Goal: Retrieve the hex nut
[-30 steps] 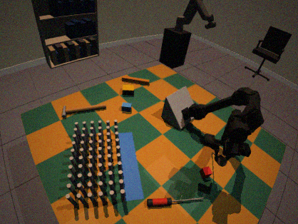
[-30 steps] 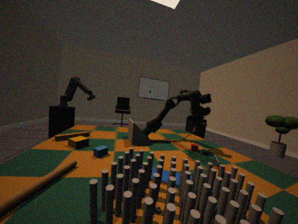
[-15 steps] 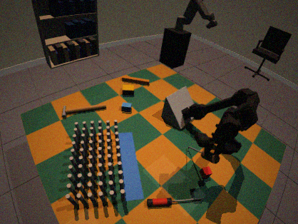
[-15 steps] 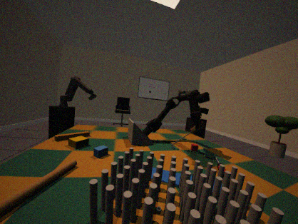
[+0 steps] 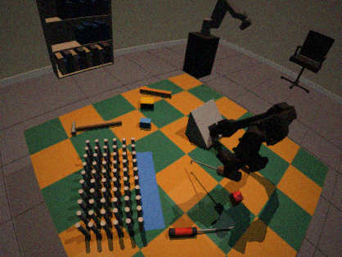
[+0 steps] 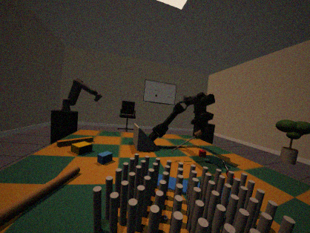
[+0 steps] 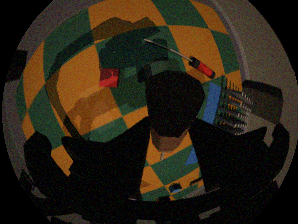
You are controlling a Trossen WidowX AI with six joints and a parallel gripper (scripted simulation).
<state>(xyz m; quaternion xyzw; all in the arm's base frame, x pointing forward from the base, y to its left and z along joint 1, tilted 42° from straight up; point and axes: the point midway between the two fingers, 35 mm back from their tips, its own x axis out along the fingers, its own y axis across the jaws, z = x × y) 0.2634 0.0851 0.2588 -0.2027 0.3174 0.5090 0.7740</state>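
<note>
The blue taped strip is 19 cm ahead of my gripper tip, 22 cm to the right of it and 17 cm below it. Round my gripper tip: red cube 5 cm behind, 8 cm to the left, 15 cm below; then thin hook tool 1 cm behind, 8 cm to the right, 6 cm below; then blue cube 3 cm behind, 53 cm to the right, 15 cm below.
</note>
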